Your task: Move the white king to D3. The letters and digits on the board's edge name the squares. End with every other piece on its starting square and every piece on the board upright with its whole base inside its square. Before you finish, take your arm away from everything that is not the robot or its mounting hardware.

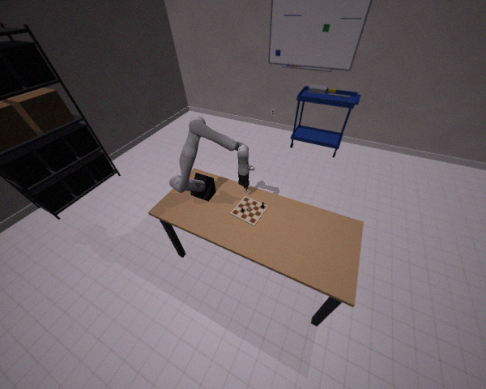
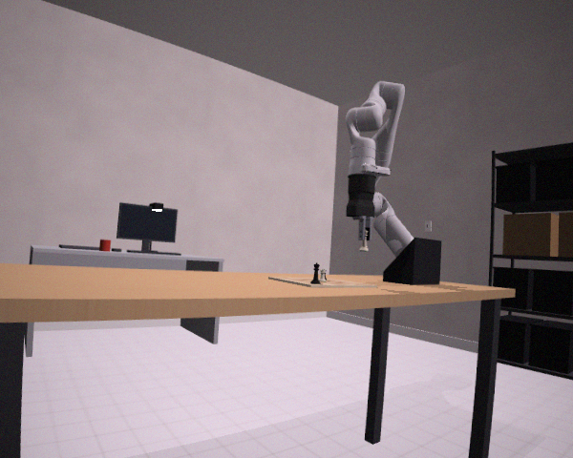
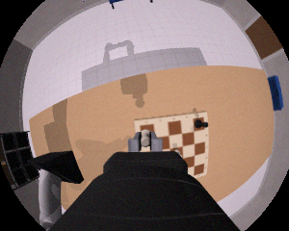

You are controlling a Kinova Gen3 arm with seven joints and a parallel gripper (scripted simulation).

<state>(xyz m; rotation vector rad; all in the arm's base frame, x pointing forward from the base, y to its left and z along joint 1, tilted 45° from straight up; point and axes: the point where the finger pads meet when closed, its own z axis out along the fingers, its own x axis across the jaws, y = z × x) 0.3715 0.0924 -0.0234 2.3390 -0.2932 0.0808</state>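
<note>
Right now my hand is 70 mm short of the chessboard, 90 mm to the left of it and 140 mm above it. The rest, counted from my hand: white king 20 mm below.
</note>
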